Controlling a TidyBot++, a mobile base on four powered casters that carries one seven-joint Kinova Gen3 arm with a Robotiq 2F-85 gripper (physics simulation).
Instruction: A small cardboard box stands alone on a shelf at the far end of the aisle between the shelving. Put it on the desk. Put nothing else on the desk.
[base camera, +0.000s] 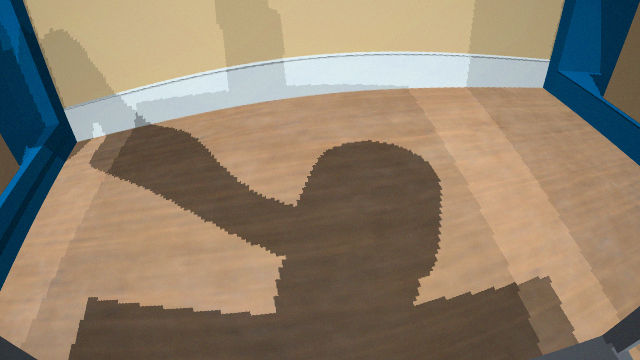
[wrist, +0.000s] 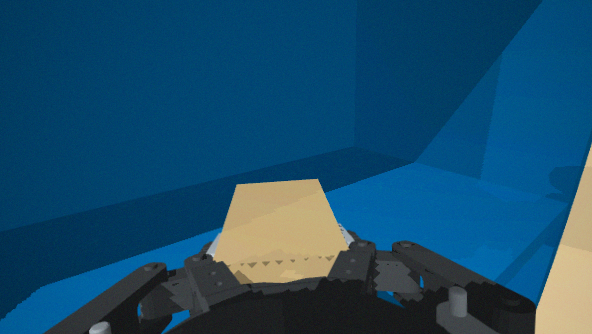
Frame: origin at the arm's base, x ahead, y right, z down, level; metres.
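Where they show: gripper, fingertip midpoint: (wrist: 281, 243).
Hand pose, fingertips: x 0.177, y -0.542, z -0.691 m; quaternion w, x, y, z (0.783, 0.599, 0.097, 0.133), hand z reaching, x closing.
After its pixels a point has its place.
The small cardboard box (wrist: 277, 215) {x 0.173, y -0.535, z -0.715 m} is tan and sits between the fingers in the wrist view, at the lower middle. My gripper (wrist: 281, 243) {x 0.177, y -0.542, z -0.691 m} is shut on it, with one finger on each side. The blue shelf surface (wrist: 390, 210) {x 0.396, y -0.675, z -0.594 m} shows behind and below the box. The view does not show whether the box's underside touches it. The gripper and the box do not show in the base camera view. The desk does not show in either view.
A blue back panel (wrist: 175, 100) {x 0.133, y -0.937, z -0.757 m} rises behind the box. A tan wall (wrist: 570, 280) {x 0.696, y -0.539, z -0.439 m} (base camera: 375, 30) {x 0.804, y 0.137, z 0.256 m} shows at the wrist view's right edge and ahead of the base. Blue shelving (base camera: 30, 200) {x 0.444, y -0.527, z 0.367 m} flanks the wooden floor (base camera: 500, 200) {x 0.431, y 0.281, z 0.397 m} on both sides. The arm's shadow falls across the floor.
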